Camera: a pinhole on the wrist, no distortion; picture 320 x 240 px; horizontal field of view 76.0 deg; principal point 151.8 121.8 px. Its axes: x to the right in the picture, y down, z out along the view. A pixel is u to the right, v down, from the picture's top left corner.
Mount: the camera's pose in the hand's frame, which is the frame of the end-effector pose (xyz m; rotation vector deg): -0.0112 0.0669 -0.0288 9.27 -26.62 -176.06
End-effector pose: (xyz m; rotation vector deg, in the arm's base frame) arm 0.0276 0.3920 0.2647 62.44 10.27 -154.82
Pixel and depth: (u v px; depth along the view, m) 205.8 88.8 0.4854
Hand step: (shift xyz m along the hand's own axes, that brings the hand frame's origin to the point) -0.1915 0.2782 0.3966
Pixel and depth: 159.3 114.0 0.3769
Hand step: -0.0655 0.1905 0.3237
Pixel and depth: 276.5 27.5 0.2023
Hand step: -0.1566 0.2097 0.1237
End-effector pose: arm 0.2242 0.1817 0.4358 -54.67 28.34 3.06
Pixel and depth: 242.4 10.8 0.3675
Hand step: -0.2149 0.3576 0.2453
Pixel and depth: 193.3 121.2 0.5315
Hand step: -0.1752 0.2194 0.4651
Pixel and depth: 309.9 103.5 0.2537
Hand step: -0.2334 0.1542 0.1863
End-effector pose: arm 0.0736 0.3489 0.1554 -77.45 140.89 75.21
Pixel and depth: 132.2 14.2 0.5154
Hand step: -0.0211 0.4789 0.3854
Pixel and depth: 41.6 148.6 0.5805
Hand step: 0.2382 0.1786 0.5759
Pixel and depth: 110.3 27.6 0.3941
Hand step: 0.0235 0.3592 0.2997
